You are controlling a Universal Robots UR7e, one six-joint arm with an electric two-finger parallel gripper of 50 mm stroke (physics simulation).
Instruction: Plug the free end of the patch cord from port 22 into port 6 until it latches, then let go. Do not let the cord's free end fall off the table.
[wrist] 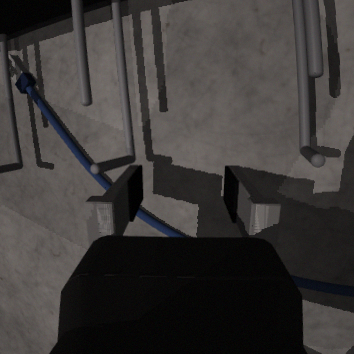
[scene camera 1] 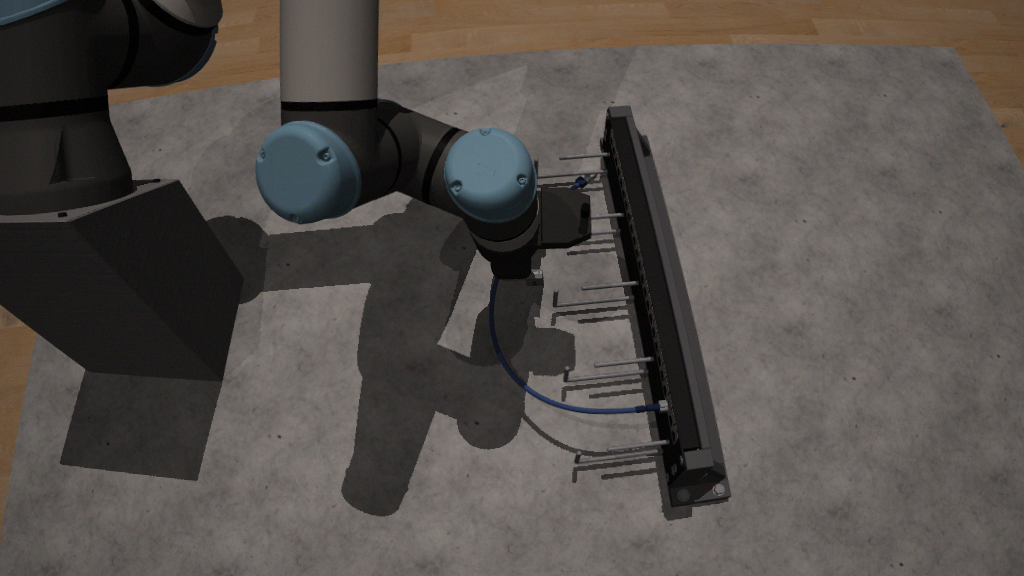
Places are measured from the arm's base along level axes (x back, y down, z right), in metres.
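Pixels of known places: gripper, between the fingertips: [wrist: 182,182] [scene camera 1: 534,261]; arm's base, origin of its link: [scene camera 1: 61,199].
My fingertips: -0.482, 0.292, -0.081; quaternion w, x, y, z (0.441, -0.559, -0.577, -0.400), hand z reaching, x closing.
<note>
For each thing: its top centre in the pictures, then the offset to it from my fingertips, as dx, dy, dz. Level surfaces: height alone.
- plug, centre of its top: [scene camera 1: 664,404] -0.131, -0.074, +0.226
- black patch panel, height of its surface: dy -0.003
- clear plug with a dark blue boot, centre of its top: [wrist: 9,72] [scene camera 1: 586,174] -0.078, -0.002, -0.137
The blue patch cord [scene camera 1: 524,386] [wrist: 67,137] curves from a plug [scene camera 1: 663,405] seated in the near part of the black patch panel [scene camera 1: 678,282]. Its free end, a clear plug with a dark blue boot [scene camera 1: 580,182] [wrist: 25,82], lies by the rods near the panel's far part, at the upper left of the wrist view. My gripper [scene camera 1: 534,277] [wrist: 182,182] is open with nothing between its fingers. It is above the table, and the cord passes below the left finger and the gripper body in the wrist view. The free end is well off to the left of the fingers. The port numbers are too small to read.
Thin grey rods [scene camera 1: 610,286] [wrist: 122,85], several with bent ends, stick out from the panel towards the arm. One bent rod crosses over the cord near the left finger in the wrist view. The robot's base block [scene camera 1: 143,286] stands at the left.
</note>
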